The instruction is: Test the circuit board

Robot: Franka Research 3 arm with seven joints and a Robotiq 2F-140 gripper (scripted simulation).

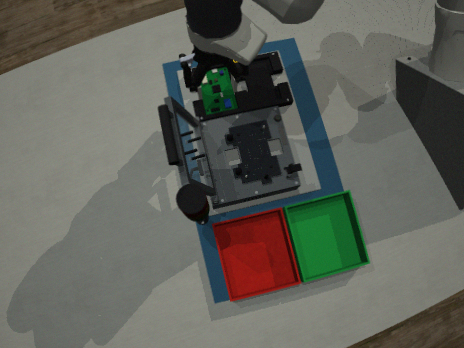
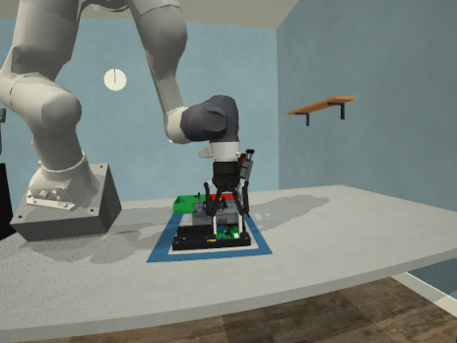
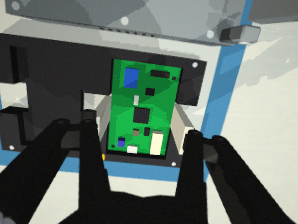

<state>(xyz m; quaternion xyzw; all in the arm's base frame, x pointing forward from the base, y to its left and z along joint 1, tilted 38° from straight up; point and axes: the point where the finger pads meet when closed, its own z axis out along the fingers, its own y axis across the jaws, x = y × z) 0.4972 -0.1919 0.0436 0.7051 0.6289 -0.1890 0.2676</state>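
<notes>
Right now the green circuit board is 20 mm below my hand. Round my hand: latch hook 240 mm to the left, 70 mm behind, 50 mm above; then clear lid 160 mm to the left, 140 mm above, 110 mm ahead; then tester plate 180 mm to the left, 30 mm above, 10 mm behind.
</notes>
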